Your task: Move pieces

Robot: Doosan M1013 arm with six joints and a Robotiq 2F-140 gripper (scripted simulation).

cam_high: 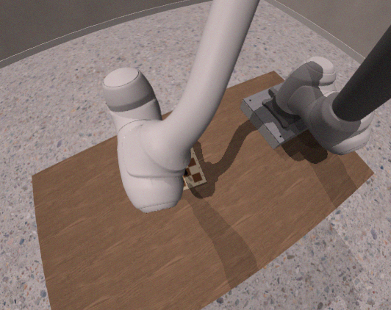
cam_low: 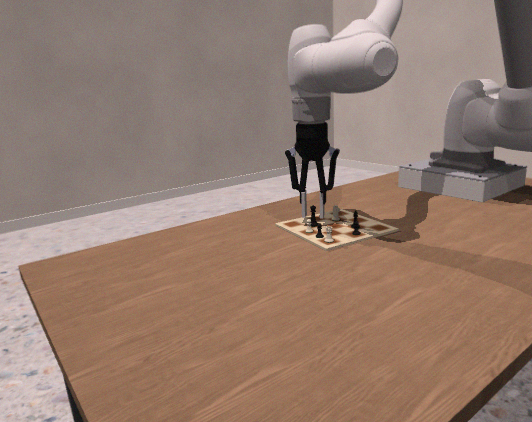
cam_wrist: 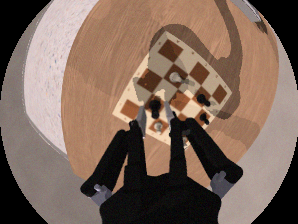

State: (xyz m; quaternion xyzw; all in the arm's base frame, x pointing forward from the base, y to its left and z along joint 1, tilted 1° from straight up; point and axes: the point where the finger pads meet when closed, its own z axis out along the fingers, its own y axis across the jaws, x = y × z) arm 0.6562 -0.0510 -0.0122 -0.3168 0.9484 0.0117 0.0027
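Now: hand 30 mm above the tall black piece. The rest, counted from my hand: chessboard (30 mm behind, 40 mm to the left, 60 mm below).
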